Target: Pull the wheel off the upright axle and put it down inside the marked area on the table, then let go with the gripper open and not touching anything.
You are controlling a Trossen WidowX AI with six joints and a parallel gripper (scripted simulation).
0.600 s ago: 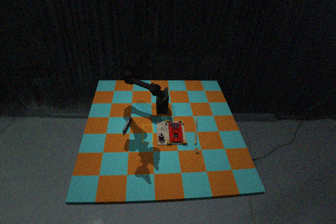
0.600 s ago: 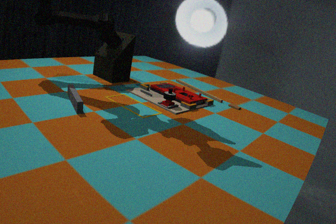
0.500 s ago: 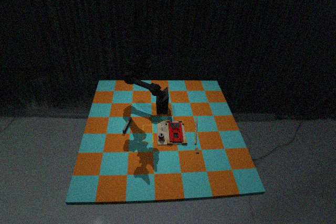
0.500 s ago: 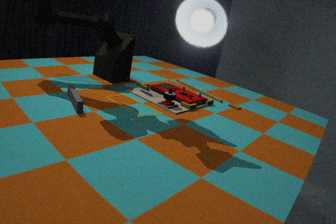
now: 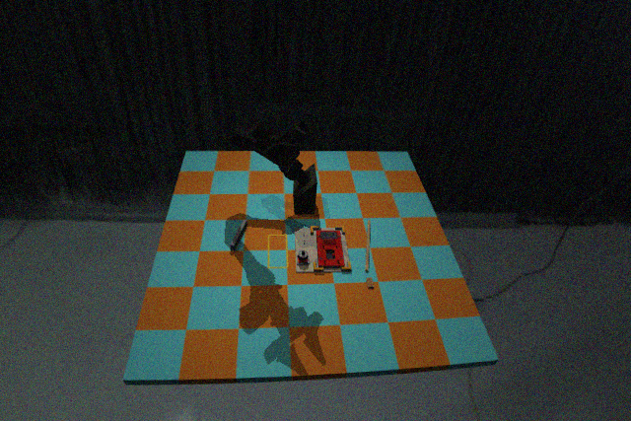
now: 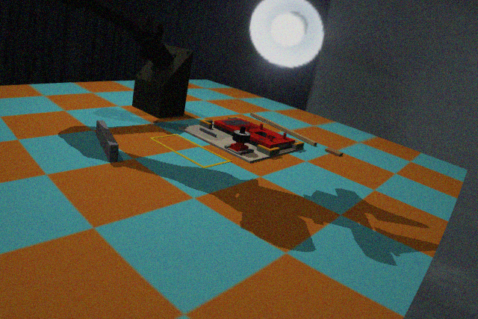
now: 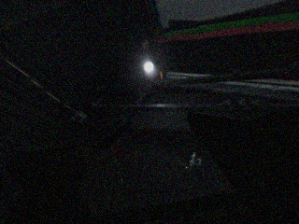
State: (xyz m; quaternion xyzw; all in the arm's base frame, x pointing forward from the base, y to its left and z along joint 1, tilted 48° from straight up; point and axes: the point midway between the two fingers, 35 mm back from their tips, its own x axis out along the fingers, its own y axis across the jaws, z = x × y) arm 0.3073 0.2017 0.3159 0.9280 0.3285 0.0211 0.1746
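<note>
Now: gripper tip 6 cm short of the wheel, 1 cm to the right of it and 52 cm above it. The rest, counted from my gripper tip: grey bar (10 cm behind, 25 cm to the right, 54 cm below); then axle (6 cm ahead, 2 cm to the left, 53 cm below); then grey fixture plate (2 cm ahead, 12 cm to the left, 55 cm below).
</note>
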